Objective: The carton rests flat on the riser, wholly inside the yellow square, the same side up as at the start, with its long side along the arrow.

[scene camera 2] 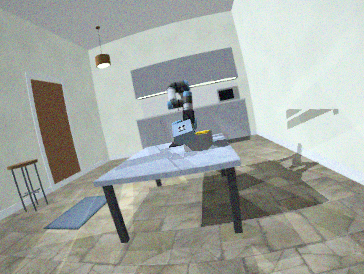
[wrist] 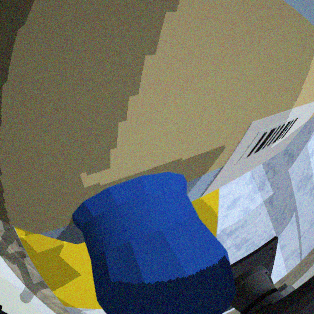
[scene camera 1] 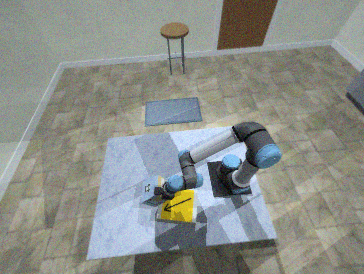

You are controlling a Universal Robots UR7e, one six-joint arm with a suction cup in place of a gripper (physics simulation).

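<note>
The carton (scene camera 1: 149, 190) (scene camera 2: 182, 128) (wrist: 200, 75) is light blue with a tan band, a white barcode label and a printed dark mark. It hangs at the left edge of the riser in scene camera 1, slightly turned in scene camera 2. My gripper (scene camera 1: 162, 192) (wrist: 145, 185), a blue suction cup, is on the carton's tan face; the carton hides the cup in scene camera 2. The grey riser (scene camera 2: 202, 144) bears the yellow square (scene camera 1: 185, 212) (scene camera 2: 203, 132) (wrist: 87, 282) and black arrow (scene camera 1: 180, 203), which points left and slightly down in scene camera 1. Any contact between carton and riser is unclear.
The riser stands on the pale marbled table (scene camera 1: 120, 235) (scene camera 2: 150, 167). The arm's dark base plate (scene camera 1: 215, 175) is right of the riser in scene camera 1. A stool (scene camera 1: 174, 31) (scene camera 2: 22, 164) and a blue floor mat (scene camera 1: 173, 111) (scene camera 2: 77, 212) are beyond the table.
</note>
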